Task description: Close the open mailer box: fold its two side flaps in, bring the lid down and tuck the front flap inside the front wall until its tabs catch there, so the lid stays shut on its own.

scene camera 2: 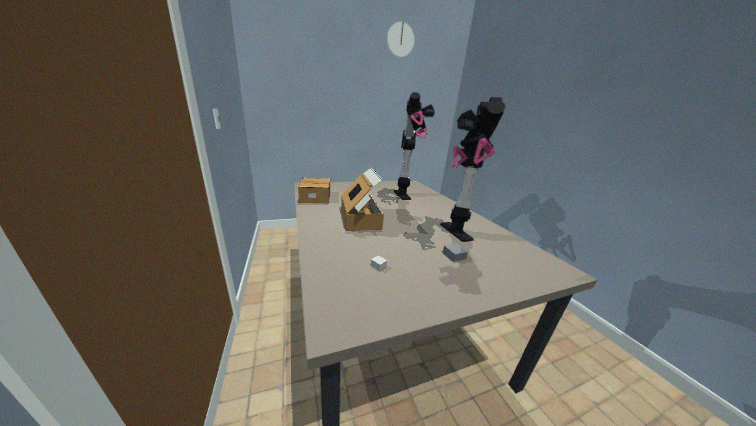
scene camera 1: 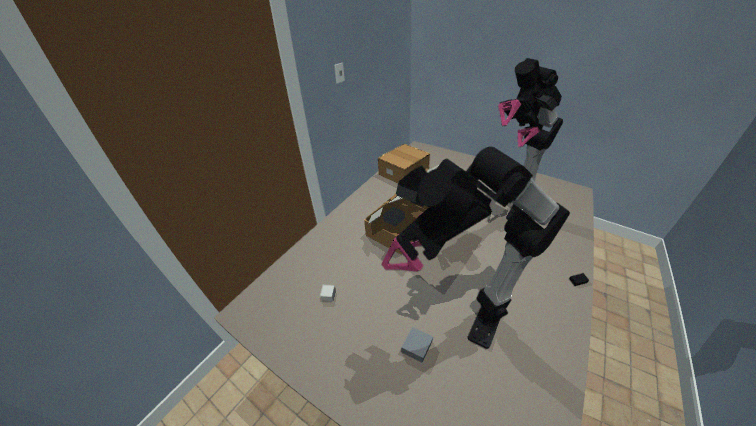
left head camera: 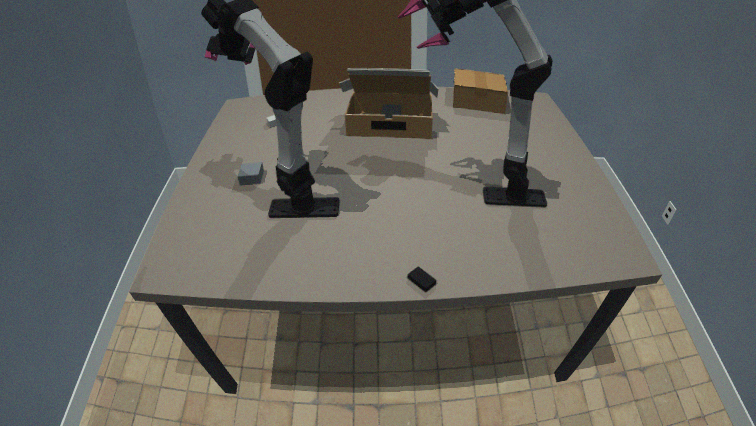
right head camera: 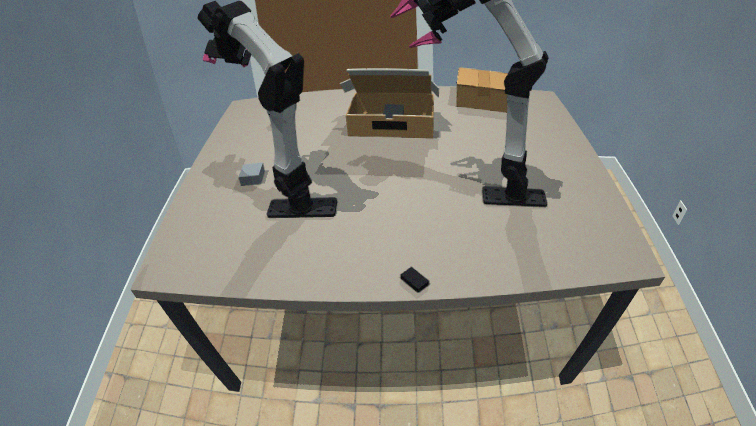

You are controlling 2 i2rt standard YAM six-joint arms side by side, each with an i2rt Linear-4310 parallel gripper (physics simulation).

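Where they show: left gripper, fingertip midpoint: (scene camera 2: pixel 463 165) (scene camera 1: pixel 394 255) (left head camera: pixel 231 61) (right head camera: pixel 230 63); right gripper, fingertip midpoint: (scene camera 2: pixel 422 131) (scene camera 1: pixel 512 136) (left head camera: pixel 407 32) (right head camera: pixel 400 31); left arm's base, origin of the base link: (scene camera 2: pixel 455 231) (scene camera 1: pixel 488 318) (left head camera: pixel 303 209) (right head camera: pixel 301 209); right arm's base, origin of the base link: (scene camera 2: pixel 401 195) (left head camera: pixel 515 198) (right head camera: pixel 514 197).
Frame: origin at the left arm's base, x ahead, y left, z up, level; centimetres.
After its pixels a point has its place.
Observation:
The mailer box (left head camera: pixel 359 127) {y -14.5, x 37.0, z 3.7 cm} (right head camera: pixel 361 127) {y -14.8, x 37.0, z 3.7 cm} (scene camera 1: pixel 372 238) {y -10.9, x 51.7, z 0.7 cm} (scene camera 2: pixel 365 221) {y -10.7, x 46.5, z 4.8 cm} stands open at the back middle of the table in the left head view. Its lid (left head camera: pixel 391 82) {y -25.8, x 47.2, z 16.4 cm} (right head camera: pixel 391 82) {y -25.5, x 47.3, z 16.2 cm} (scene camera 2: pixel 366 182) {y -21.5, x 43.8, z 21.4 cm} leans upright and tilted, its pale front flap (left head camera: pixel 388 72) {y -24.7, x 39.7, z 23.6 cm} (right head camera: pixel 388 71) {y -24.9, x 38.7, z 24.4 cm} (scene camera 2: pixel 372 176) {y -23.5, x 40.2, z 24.0 cm} at the top. The side flaps (left head camera: pixel 345 85) {y -9.7, x 47.9, z 15.4 cm} (left head camera: pixel 434 88) {y -40.7, x 44.1, z 15.4 cm} stick outward. My left gripper (left head camera: pixel 230 55) {y 21.3, x 22.2, z 39.0 cm} (right head camera: pixel 227 61) {y 21.3, x 22.2, z 39.0 cm} (scene camera 1: pixel 409 254) {y 21.3, x 22.2, z 39.0 cm} (scene camera 2: pixel 471 154) {y 21.3, x 22.2, z 39.0 cm} is open and empty, up in the air away from the box. My right gripper (left head camera: pixel 408 32) {y -29.1, x 11.4, z 47.2 cm} (right head camera: pixel 401 31) {y -29.1, x 11.4, z 47.2 cm} (scene camera 1: pixel 512 134) {y -29.1, x 11.4, z 47.2 cm} (scene camera 2: pixel 419 127) {y -29.1, x 11.4, z 47.2 cm} is open and empty, high up. Arm parts hide much of the box in scene camera 1.
A closed brown carton (left head camera: pixel 479 99) {y -60.7, x 57.1, z 5.1 cm} (right head camera: pixel 478 97) {y -59.0, x 57.4, z 5.3 cm} (scene camera 1: pixel 404 158) {y -59.3, x 63.8, z 10.7 cm} (scene camera 2: pixel 314 191) {y -52.1, x 67.3, z 7.6 cm} stands beside the box. A grey block (left head camera: pixel 250 173) {y 18.8, x 13.1, z 3.6 cm} (scene camera 1: pixel 417 343) {y 20.0, x 15.3, z 3.6 cm} (scene camera 2: pixel 455 252) {y 22.2, x 17.6, z 3.6 cm}, a small white block (scene camera 1: pixel 328 292) {y 19.6, x 48.9, z 2.8 cm} (scene camera 2: pixel 378 263) {y 21.2, x 50.6, z 2.7 cm} and a black object (left head camera: pixel 421 278) {y -30.6, x -26.4, z 1.5 cm} (scene camera 1: pixel 578 279) {y -29.9, x -25.5, z 1.5 cm} lie on the table. A dark thing (scene camera 1: pixel 394 215) {y -24.6, x 49.5, z 3.8 cm} is inside the box.

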